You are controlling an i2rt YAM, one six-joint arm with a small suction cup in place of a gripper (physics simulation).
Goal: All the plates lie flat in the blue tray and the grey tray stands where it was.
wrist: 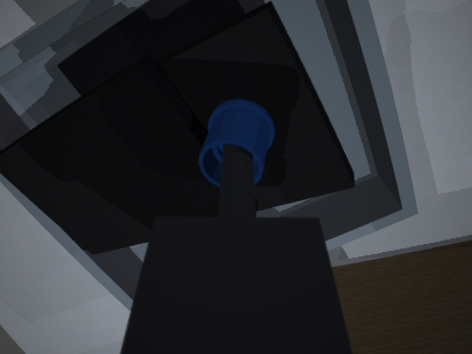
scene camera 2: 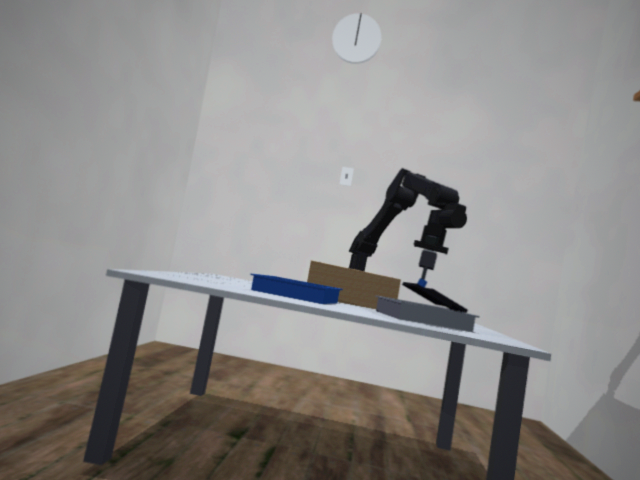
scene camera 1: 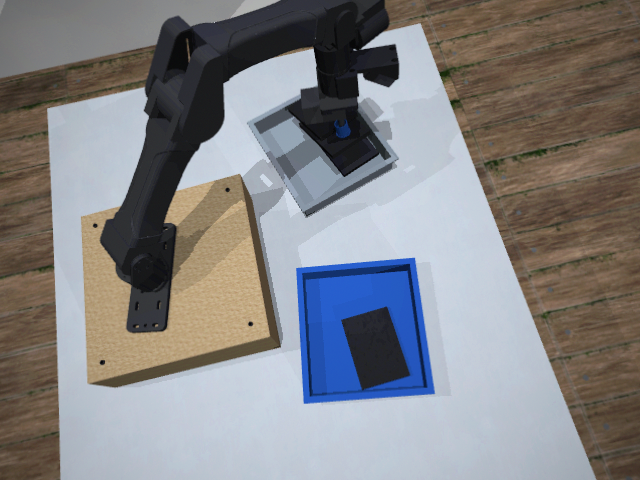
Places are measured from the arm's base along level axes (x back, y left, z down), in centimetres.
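Where they show: end effector, tool point: (wrist: pixel 237 121) (scene camera 2: pixel 419 291) (scene camera 1: pixel 343 135); arm's base, origin of the base link: (scene camera 2: pixel 355 274) (scene camera 1: pixel 153 276).
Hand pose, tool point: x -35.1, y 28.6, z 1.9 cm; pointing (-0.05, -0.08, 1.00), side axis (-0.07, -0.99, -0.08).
Things, the pixels of their centre, and the offset from my tool point. Level surfaces: height alone.
- grey tray, body centre: (wrist: pixel 201 145) (scene camera 1: pixel 321 146) (scene camera 2: pixel 423 313) dx +4.7, dy +1.6, dz +6.4 cm
- blue tray, body centre: (scene camera 1: pixel 361 329) (scene camera 2: pixel 297 289) dx -2.0, dy -37.9, dz +6.4 cm
- table, its level: dz +8.9 cm
My suction cup (scene camera 1: pixel 342 129) (scene camera 2: pixel 422 283) (wrist: pixel 240 120) is on a dark plate (scene camera 2: pixel 436 296) (wrist: pixel 310 125). The held plate is tilted, one end raised above the grey tray (scene camera 1: pixel 279 170) (scene camera 2: pixel 423 314) (wrist: pixel 390 130) and the other low at its rim. Beneath and beside it are more dark plates, one (scene camera 1: pixel 354 155) (wrist: pixel 75 150) overlapping the held one and another (wrist: pixel 100 55) behind; the overlap hides how they touch. In scene camera 1, the blue tray (scene camera 1: pixel 301 335) (scene camera 2: pixel 294 290) has one dark plate (scene camera 1: pixel 375 348) lying flat in its lower right part.
The arm's base stands on a wooden block (scene camera 1: pixel 217 289) (scene camera 2: pixel 361 286), left of both trays in scene camera 1. The arm's upper links reach over the table (scene camera 1: pixel 180 428) to the grey tray. The table's right edge is beyond the trays.
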